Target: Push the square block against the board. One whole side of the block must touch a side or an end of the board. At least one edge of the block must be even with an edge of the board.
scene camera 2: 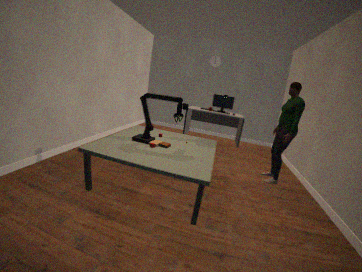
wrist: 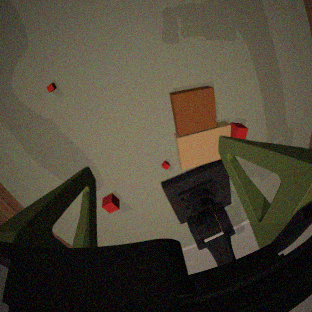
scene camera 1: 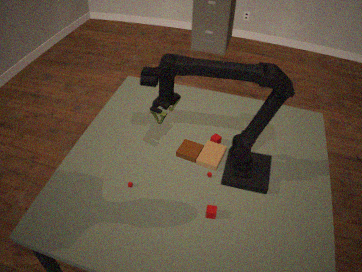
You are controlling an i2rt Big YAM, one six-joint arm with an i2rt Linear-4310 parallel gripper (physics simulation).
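Pixels of known places: gripper, fingertip midpoint: [scene camera 2: 178,122] [wrist: 155,158] [scene camera 1: 165,117]; arm's base at its link origin: [scene camera 2: 146,137] [wrist: 197,193] [scene camera 1: 242,168].
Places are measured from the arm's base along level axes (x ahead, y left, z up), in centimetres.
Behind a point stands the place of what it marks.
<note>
The square block [scene camera 1: 189,150] {x 26.3, y -6.4, z -0.6 cm} [scene camera 2: 165,145] {x 28.2, y -13.2, z -0.8 cm} [wrist: 194,111] {x 26.4, y -7.6, z -0.5 cm} is brown and lies flat on the table. The board [scene camera 1: 212,154] {x 14.9, y -6.2, z -0.5 cm} [wrist: 204,146] {x 15.9, y -7.0, z -0.5 cm} is light tan and lies flat between the block and the arm's base. One side of the block lies along the board's long side, with no gap that I can see. At one end, the block's edge looks about even with the board's edge; at the other end the board extends past the block. My gripper [scene camera 1: 168,113] {x 36.3, y 2.6, z 25.1 cm} [scene camera 2: 178,119] {x 36.3, y 2.6, z 25.1 cm} [wrist: 155,158] {x 36.3, y 2.6, z 25.1 cm} is open and empty, above the table and away from the block.
A red cube [scene camera 1: 216,138] {x 14.3, y -17.2, z 0.4 cm} [wrist: 239,131] {x 15.7, y -18.0, z 0.4 cm} is close to the board's far end. A small red cube [scene camera 1: 209,174] {x 14.6, y 5.5, z -2.0 cm} [wrist: 166,165] {x 14.7, y 4.7, z -2.0 cm} lies near its other end. Another red cube [scene camera 1: 211,212] {x 10.9, y 28.0, z 0.4 cm} [wrist: 110,203] {x 12.5, y 25.1, z 0.4 cm} and a small one [scene camera 1: 130,184] {x 48.1, y 19.5, z -2.1 cm} [wrist: 51,87] {x 48.1, y 18.7, z -2.0 cm} lie farther off.
</note>
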